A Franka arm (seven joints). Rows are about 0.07 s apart.
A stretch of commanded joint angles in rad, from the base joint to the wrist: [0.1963, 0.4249, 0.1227, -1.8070, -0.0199, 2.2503, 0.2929]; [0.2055, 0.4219, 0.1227, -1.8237, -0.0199, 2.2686, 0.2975]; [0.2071, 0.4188, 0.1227, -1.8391, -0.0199, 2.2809, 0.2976]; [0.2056, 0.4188, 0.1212, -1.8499, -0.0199, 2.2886, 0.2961]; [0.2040, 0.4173, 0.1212, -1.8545, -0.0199, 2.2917, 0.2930]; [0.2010, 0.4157, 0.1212, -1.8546, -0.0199, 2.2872, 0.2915]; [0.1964, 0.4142, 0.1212, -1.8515, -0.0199, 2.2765, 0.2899]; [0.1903, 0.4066, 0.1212, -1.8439, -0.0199, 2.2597, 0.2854]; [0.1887, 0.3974, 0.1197, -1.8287, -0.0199, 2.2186, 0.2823]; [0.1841, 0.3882, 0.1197, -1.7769, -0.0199, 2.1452, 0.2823]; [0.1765, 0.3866, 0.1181, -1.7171, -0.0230, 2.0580, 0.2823]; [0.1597, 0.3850, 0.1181, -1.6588, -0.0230, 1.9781, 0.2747]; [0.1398, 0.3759, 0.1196, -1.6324, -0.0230, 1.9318, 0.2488]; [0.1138, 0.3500, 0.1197, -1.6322, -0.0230, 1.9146, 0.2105]
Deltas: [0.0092, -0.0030, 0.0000, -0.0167, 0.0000, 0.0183, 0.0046]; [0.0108, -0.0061, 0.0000, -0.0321, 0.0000, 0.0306, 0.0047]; [0.0093, -0.0061, -0.0015, -0.0429, 0.0000, 0.0383, 0.0032]; [0.0077, -0.0076, -0.0015, -0.0475, 0.0000, 0.0414, 0.0001]; [0.0047, -0.0092, -0.0015, -0.0476, 0.0000, 0.0369, -0.0014]; [0.0001, -0.0107, -0.0015, -0.0445, 0.0000, 0.0262, -0.0030]; [-0.0060, -0.0183, -0.0015, -0.0369, 0.0000, 0.0094, -0.0075]; [-0.0076, -0.0275, -0.0030, -0.0217, 0.0000, -0.0317, -0.0106]; [-0.0122, -0.0367, -0.0030, 0.0301, 0.0000, -0.1051, -0.0106]; [-0.0198, -0.0383, -0.0046, 0.0899, -0.0031, -0.1923, -0.0106]; [-0.0366, -0.0399, -0.0046, 0.1482, -0.0031, -0.2722, -0.0182]; [-0.0565, -0.0490, -0.0031, 0.1746, -0.0031, -0.3185, -0.0441]; [-0.0825, -0.0749, -0.0030, 0.1748, -0.0031, -0.3357, -0.0824]
